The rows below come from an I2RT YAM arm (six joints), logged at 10 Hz.
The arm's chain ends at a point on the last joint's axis. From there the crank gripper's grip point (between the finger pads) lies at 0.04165 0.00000 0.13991 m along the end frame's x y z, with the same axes.
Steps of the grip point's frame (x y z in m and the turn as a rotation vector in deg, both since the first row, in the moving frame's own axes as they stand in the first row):
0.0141, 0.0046, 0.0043, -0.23, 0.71, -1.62
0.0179, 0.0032, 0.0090, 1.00, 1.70, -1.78
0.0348, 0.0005, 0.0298, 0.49, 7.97, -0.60
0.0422, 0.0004, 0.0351, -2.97, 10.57, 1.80
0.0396, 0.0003, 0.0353, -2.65, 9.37, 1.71
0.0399, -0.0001, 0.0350, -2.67, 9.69, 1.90
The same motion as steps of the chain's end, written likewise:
0.0124, 0.0052, 0.0048, -0.23, 0.71, -1.62
0.0138, 0.0070, 0.0103, 1.00, 1.70, -1.78
0.0158, 0.0022, 0.0369, 0.49, 7.97, -0.60
0.0174, -0.0083, 0.0453, -2.97, 10.57, 1.80
0.0175, -0.0076, 0.0441, -2.65, 9.37, 1.71
0.0171, -0.0082, 0.0442, -2.67, 9.69, 1.90

